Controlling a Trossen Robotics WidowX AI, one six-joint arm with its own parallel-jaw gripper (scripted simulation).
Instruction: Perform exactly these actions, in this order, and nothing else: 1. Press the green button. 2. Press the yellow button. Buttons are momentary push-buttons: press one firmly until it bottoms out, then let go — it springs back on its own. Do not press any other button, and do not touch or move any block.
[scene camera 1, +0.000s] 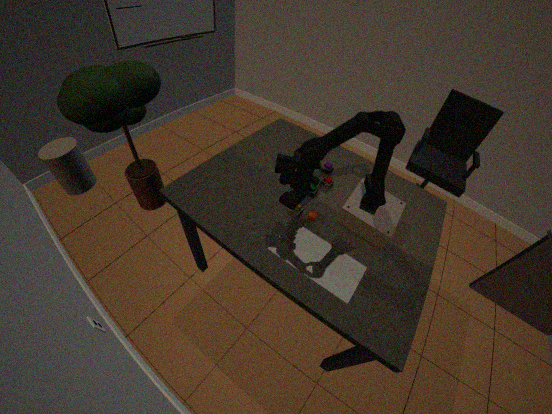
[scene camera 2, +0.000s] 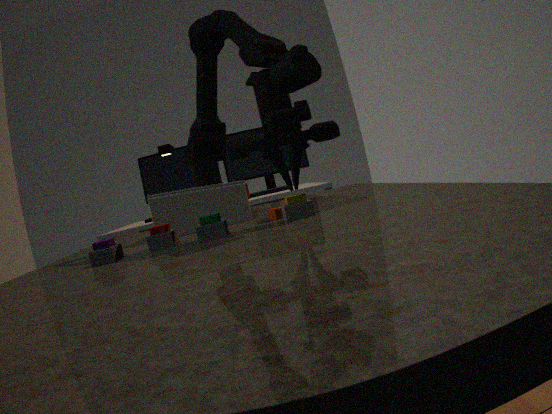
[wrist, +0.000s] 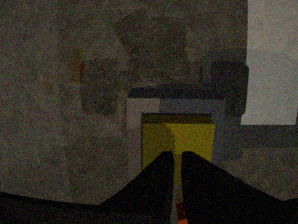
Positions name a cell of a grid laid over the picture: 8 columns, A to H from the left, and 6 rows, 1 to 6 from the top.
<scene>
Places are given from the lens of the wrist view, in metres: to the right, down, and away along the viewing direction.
gripper (wrist: E5): 0.01, 0.02, 0.10
yellow button (wrist: E4): 0.01, 0.01, 0.11
</scene>
